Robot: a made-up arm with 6 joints.
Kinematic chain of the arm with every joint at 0, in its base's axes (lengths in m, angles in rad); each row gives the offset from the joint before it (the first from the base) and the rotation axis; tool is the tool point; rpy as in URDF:
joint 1: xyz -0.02 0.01 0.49 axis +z
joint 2: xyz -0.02 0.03 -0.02 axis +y
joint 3: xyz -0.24 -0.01 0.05 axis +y
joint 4: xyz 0.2 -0.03 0.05 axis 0.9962 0 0.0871
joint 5: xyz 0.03 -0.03 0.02 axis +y
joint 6: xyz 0.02 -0.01 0.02 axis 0.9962 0 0.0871
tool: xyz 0 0.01 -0.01 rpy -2.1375 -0.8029 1.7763
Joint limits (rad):
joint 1: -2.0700..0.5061
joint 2: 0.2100..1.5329
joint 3: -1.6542..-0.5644
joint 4: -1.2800..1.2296
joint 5: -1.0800..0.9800
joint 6: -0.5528..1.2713
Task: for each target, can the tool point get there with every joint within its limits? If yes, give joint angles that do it. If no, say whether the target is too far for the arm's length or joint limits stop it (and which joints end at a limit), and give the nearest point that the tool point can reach.
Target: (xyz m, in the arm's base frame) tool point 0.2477 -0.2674 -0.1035
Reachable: no: too far | nearest point 0.1205 -0.1356 0.5125 | short by 0.643 m
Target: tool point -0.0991 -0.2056 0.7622
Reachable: yes | joints -1.7341 1.3435 -1.1645 0.1777 -0.4706 0.7679
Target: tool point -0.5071 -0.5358 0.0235
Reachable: no: too far | nearest point -0.1652 -0.1682 0.5343 | short by 0.716 m
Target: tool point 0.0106 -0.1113 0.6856
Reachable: yes | joints -0.8909 0.8341 -0.6541 1.0178 0.0163 0.6962
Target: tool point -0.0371 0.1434 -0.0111
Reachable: no: joint limits stop it (at a limit: joint 1, joint 2, joint 3, joint 4, joint 6) | nearest point 0.1495 0.0750 0.5172 | short by 0.564 m
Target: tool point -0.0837 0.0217 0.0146
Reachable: no: joint limits stop it (at a limit: joint 1, joint 2, joint 3, joint 4, joint 6) | nearest point -0.1349 -0.1364 0.5156 | short by 0.528 m
